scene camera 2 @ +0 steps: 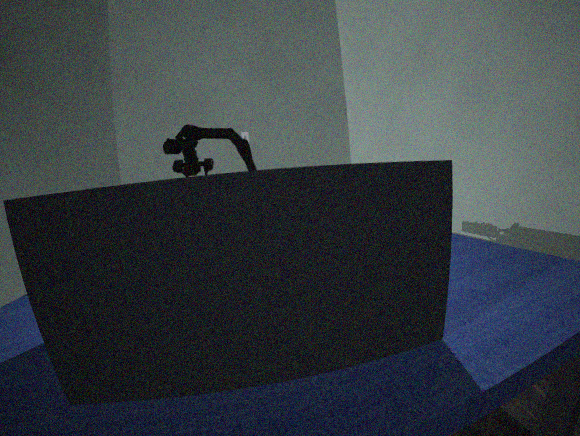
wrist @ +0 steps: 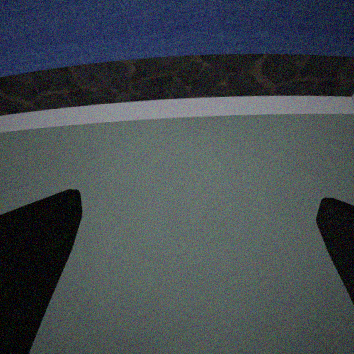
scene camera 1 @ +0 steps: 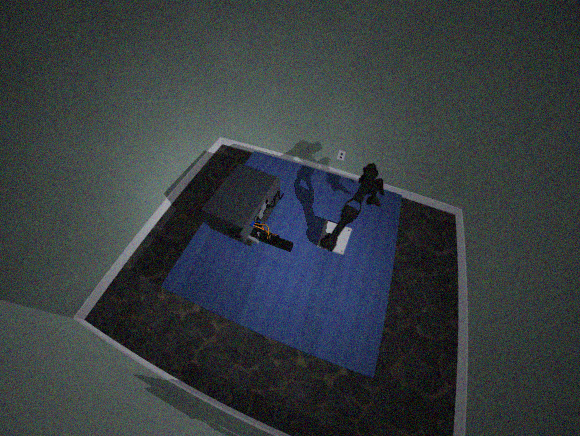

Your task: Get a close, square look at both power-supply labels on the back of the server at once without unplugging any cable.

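Pixels of known places: gripper, between the fingertips: (wrist: 203, 206) (scene camera 1: 381, 200); arm's base, origin of its link: (scene camera 1: 328, 241).
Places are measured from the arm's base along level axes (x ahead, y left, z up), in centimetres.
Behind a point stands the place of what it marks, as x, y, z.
The server (scene camera 1: 242, 192) @[60.3, -0.5, 16.8] (scene camera 2: 240, 280) @[76.3, -1.5, 7.2] is a large dark box on the blue table. In scene camera 1, its cabled side faces the arm; small pale patches show there, too small and dim to read as labels. Orange cables (scene camera 1: 263, 227) @[38.3, 13.9, 9.9] loop beside its near corner. In scene camera 2, a plain dark side of the box hides its cabled side. My gripper (scene camera 2: 197, 173) @[-21.2, -26.1, 23.6] (wrist: 203, 206) @[-21.2, -26.1, 23.6] is open and empty, raised well away from the server. The wrist view shows wall and floor between the fingers; the server and its power-supply labels do not show in that view.
The blue table (scene camera 1: 300, 295) @[3.2, 37.5, -5.3] (scene camera 2: 505, 290) @[71.4, 41.3, -5.3] (wrist: 175, 30) @[-38.7, -26.0, -5.3] stands on a dark patterned floor. The arm's base is on a white plate (scene camera 1: 343, 244) @[-9.6, -1.4, 0.8]. A black bar (scene camera 1: 281, 242) @[24.3, 18.3, 10.9] lies beside the orange cables. A pale wall stands behind the arm, with an outlet (scene camera 1: 341, 155) on it.
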